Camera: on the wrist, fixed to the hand. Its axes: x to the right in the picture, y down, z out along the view.
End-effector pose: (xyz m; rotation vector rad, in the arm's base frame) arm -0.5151 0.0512 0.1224 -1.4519 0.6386 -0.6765
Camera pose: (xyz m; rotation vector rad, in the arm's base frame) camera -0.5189 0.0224 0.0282 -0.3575 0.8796 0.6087
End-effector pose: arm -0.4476 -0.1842 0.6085 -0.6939 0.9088 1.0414
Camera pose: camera -0.5382 -0.1633 0.5758 0.8071 1.1758 1.9975
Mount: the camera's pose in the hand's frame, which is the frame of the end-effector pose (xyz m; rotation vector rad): 0.0176 0.0939 -0.0243 0.5027 -0.4501 1.4725
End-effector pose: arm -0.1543 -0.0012 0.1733 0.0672 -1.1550 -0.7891
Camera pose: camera -0.0819 0.0492 0.2174 -0.5215 -1.4124 0.8313
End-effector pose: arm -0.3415 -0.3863 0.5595 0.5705 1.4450 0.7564
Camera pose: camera -0.3768 -0.3142 0.6167 2.1359 0.5769 1.2306
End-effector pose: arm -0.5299 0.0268 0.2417 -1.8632 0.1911 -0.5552
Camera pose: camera -0.5130 -0.0345 0.1664 -0.9083 0.9026 0.7625
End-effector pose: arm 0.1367 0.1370 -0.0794 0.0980 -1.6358 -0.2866
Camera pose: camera 0.1694 0.2203 -0.0380 -0.8193 -1.7621 1.2954
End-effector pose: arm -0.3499 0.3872 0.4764 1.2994 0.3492 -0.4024
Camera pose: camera -0.2904 0.4296 0.5426 1.5462 -1.1330 0.5183
